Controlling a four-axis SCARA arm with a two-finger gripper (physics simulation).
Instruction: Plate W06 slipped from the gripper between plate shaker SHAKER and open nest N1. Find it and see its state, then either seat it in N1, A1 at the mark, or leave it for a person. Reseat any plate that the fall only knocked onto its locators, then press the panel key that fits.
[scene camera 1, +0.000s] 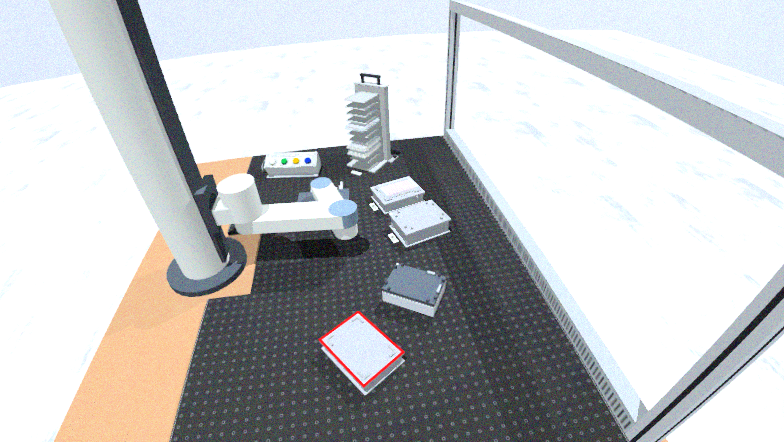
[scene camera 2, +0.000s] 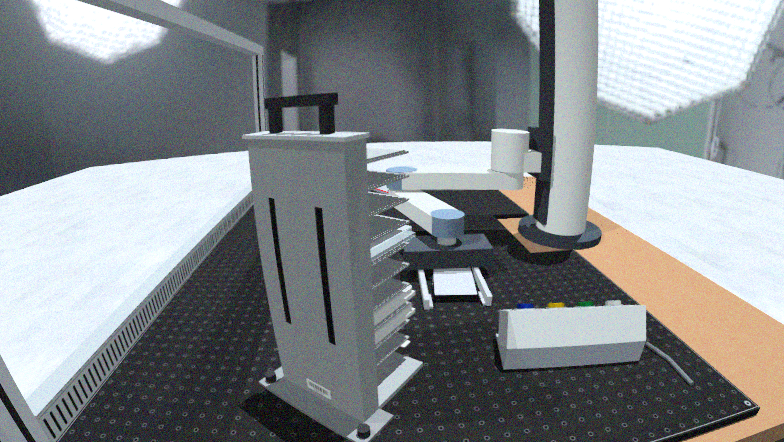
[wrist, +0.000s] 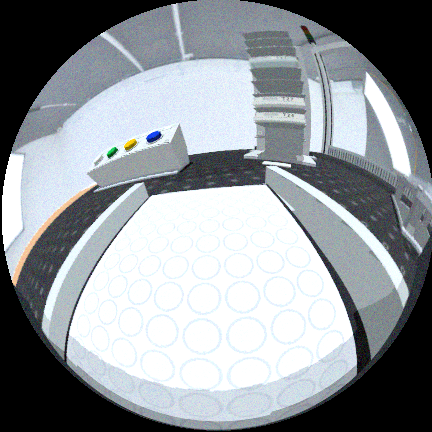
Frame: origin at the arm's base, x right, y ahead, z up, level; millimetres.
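Seen in the pictures: gripper, between the fingertips: (scene camera 2: 458, 303) (wrist: 204, 182); arm's base, origin of its link: (scene camera 1: 208, 266) (scene camera 2: 559, 233).
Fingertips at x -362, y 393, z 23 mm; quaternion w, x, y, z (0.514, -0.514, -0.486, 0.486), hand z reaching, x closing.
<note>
Offsets run from my fingertips to a thing's middle. "pt": to the spot under its first point.
A white plate with rows of round wells {pt dy -9, dx +75, dz +4 mm} (scene camera 2: 454, 281) (wrist: 205, 280) lies level between the two fingers of my gripper (scene camera 2: 455, 300) (wrist: 204, 182). The gripper is shut on its long sides, low over the dark perforated deck. No label shows on this plate, and whether it touches the deck is hidden. In scene camera 1 the arm covers most of the gripper. A grey block with small corner pins {dy +297, dx +326, dz +23 mm} (scene camera 1: 420, 217) has a bare top. Behind it a pale plate {dy +258, dx +147, dz +51 mm} (scene camera 1: 397, 188) sits on another block. The button panel {dy -142, dx -157, dz +32 mm} (scene camera 1: 292, 166) (scene camera 2: 570, 334) (wrist: 167, 160) has white, green, yellow and blue keys.
A tall plate rack {dy +192, dx -175, dz +174 mm} (scene camera 1: 385, 120) (scene camera 2: 307, 247) (wrist: 284, 142) stands at the panel's side. A dark-topped device {pt dy +222, dx +605, dz +45 mm} (scene camera 1: 414, 283) and a red-rimmed light block {dy +66, dx +756, dz +13 mm} (scene camera 1: 361, 347) stand nearer scene camera 1. A framed clear screen {pt dy +588, dx -322, dz +311 mm} (scene camera 1: 452, 71) edges the deck. The arm's column (scene camera 1: 126, 137) (scene camera 2: 573, 120) stands opposite.
</note>
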